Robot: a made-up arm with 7 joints. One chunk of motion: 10 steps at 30 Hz.
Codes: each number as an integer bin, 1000 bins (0 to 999) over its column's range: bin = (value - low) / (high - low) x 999, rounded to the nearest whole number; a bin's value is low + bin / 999 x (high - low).
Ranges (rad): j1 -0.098..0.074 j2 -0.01..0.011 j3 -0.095..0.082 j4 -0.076..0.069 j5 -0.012..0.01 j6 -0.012..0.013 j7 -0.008..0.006
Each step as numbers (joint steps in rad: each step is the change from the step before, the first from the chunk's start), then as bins.
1 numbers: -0.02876 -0.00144 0.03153 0.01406 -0.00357 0.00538 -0.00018
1 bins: 402 407 714 620 383 695 558
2 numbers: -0.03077 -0.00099 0.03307 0.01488 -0.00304 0.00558 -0.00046
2 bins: 390 429 723 626 407 702 538
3 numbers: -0.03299 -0.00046 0.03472 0.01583 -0.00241 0.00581 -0.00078
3 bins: 378 454 732 633 435 712 515
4 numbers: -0.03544 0.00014 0.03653 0.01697 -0.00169 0.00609 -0.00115
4 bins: 363 482 742 641 468 723 489
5 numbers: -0.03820 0.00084 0.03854 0.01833 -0.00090 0.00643 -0.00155
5 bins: 347 516 754 650 504 736 460
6 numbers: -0.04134 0.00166 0.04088 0.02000 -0.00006 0.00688 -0.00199
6 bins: 329 555 767 661 542 754 429
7 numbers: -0.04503 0.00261 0.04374 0.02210 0.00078 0.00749 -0.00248
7 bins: 308 600 783 676 580 779 394
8 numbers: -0.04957 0.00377 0.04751 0.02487 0.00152 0.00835 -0.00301
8 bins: 281 655 804 695 614 813 356
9 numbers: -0.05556 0.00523 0.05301 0.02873 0.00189 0.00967 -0.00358
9 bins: 246 725 835 722 631 866 315
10 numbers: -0.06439 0.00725 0.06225 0.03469 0.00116 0.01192 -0.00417
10 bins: 195 821 888 763 598 956 273
